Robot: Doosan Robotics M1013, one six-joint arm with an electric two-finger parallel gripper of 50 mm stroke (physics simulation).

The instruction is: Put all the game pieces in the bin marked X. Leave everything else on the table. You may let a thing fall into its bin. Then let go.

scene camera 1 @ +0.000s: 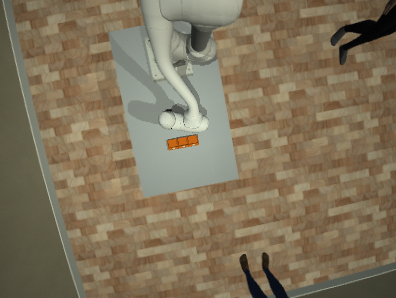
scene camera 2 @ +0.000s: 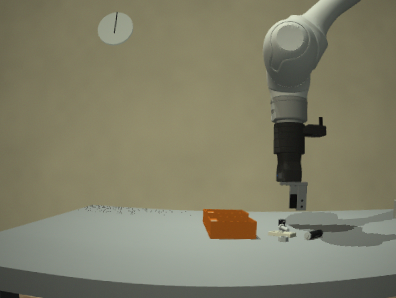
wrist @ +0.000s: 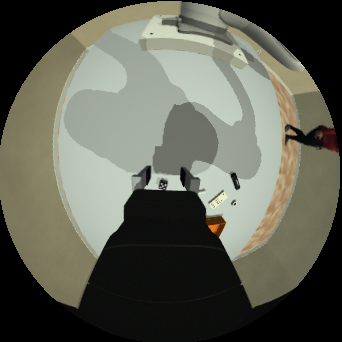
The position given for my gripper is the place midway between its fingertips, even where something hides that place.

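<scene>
My gripper [scene camera 2: 297, 209] is in sight, and the wrist view [wrist: 165, 172] gives me that same gripper too. Sharing the scene with it is an orange three-compartment bin [scene camera 2: 220, 224].
</scene>
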